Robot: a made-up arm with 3 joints.
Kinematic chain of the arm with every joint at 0, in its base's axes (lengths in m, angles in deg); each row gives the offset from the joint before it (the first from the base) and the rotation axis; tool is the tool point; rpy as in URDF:
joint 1: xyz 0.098 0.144 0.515 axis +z
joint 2: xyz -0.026 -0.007 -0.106 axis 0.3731 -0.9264 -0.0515
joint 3: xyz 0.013 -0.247 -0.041 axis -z
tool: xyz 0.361 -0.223 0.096 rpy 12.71 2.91 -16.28
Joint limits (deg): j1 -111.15..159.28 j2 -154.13..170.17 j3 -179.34..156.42
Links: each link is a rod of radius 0.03 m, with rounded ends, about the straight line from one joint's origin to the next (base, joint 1, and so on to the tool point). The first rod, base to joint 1, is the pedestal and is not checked.
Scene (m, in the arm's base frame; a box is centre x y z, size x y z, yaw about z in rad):
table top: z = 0
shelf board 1: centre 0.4 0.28 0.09 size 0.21 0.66 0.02 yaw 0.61
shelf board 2: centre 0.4 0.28 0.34 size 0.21 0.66 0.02 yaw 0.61
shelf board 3: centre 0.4 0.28 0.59 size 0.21 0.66 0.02 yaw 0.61
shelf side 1: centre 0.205 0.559 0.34 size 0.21 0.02 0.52 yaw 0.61
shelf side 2: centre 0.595 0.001 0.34 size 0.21 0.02 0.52 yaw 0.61
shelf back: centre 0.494 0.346 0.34 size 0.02 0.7 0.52 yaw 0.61
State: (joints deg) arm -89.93 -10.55 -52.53
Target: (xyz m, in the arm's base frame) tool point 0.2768 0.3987 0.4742
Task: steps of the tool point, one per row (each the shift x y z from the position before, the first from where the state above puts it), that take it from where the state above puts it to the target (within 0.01 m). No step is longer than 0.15 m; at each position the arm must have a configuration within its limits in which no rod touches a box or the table.
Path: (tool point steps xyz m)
1: 0.1091 -0.0037 0.0075
2: 0.1038 0.0260 0.0076
3: 0.0908 0.0524 0.0077
4: 0.0712 0.0739 0.0076
5: 0.0469 0.0888 0.0076
6: 0.0201 0.0961 0.0075
7: -0.0073 0.0956 0.0075
8: -0.0328 0.0876 0.0072
9: -0.0547 0.0731 0.0071
10: -0.0711 0.0534 0.0069

